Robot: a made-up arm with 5 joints. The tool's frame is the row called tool. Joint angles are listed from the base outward. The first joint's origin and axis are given. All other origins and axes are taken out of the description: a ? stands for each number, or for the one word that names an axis. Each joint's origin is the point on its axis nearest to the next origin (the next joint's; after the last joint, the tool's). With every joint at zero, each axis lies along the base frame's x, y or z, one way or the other. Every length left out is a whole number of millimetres.
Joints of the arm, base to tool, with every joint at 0 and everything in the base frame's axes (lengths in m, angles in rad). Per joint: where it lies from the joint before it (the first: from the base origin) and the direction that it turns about. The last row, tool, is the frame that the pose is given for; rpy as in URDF.
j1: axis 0 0 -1 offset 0.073 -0.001 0.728
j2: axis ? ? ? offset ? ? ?
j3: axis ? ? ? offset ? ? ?
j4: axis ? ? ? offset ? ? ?
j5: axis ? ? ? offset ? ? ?
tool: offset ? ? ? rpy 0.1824 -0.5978 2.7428
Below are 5 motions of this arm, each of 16 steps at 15 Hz.
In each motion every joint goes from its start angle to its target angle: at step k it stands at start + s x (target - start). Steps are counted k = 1, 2, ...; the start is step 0. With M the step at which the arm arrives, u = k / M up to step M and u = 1 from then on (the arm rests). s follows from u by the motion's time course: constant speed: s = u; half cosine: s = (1 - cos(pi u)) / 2; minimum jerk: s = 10 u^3 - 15 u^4 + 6 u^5.
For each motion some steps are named. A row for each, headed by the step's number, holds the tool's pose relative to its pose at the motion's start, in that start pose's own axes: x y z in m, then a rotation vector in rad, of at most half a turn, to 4 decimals.
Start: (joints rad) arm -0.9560 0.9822 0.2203 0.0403 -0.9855
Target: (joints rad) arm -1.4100 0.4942 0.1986 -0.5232 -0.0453
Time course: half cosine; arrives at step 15
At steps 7, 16:
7: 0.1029 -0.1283 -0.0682 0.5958 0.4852 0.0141
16: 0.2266 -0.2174 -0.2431 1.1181 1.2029 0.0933

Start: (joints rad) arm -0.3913 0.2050 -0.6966 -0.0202 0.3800
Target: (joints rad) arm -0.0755 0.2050 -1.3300 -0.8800 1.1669
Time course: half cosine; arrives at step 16
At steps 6, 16:
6: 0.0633 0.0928 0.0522 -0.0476 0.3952 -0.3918
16: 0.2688 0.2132 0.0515 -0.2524 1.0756 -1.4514

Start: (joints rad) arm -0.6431 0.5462 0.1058 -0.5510 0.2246
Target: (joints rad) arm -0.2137 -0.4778 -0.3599 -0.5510 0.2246
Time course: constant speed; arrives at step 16
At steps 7, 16:
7: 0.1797 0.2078 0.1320 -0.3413 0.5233 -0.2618
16: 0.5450 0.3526 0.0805 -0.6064 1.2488 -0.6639

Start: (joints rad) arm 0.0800 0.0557 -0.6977 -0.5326 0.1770
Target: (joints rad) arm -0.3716 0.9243 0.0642 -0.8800 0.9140
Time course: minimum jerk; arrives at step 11
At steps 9, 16:
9: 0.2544 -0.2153 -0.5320 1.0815 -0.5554 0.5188
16: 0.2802 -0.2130 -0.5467 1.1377 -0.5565 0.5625

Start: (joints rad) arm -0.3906 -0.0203 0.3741 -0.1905 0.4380
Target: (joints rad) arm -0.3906 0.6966 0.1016 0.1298 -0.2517
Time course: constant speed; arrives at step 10
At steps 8, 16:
8: -0.1433 -0.1272 -0.1211 -0.1545 -0.7170 0.3622
16: -0.1659 -0.1572 -0.1666 -0.2092 -0.9118 0.4022

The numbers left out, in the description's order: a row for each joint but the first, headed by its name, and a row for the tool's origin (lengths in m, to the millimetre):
j2: axis 0 1 0, xyz 0.073 -0.023 0.000
j3: axis 0 1 0, xyz 0.038 0.000 0.202
j4: axis 0 1 0, xyz 0.246 0.000 -0.002
j5: axis -1 0 0, xyz 0.144 0.000 0.023
tool: xyz 0.000 -0.021 0.018

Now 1 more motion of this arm.
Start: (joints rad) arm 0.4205 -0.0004 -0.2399 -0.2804 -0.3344
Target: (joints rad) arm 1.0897 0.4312 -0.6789 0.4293 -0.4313
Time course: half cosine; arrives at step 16
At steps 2, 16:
2: -0.0065 0.0115 0.0009 -0.0044 -0.0189 -0.0301
16: -0.0284 0.3721 -0.0172 -0.3531 -0.4786 -0.7450

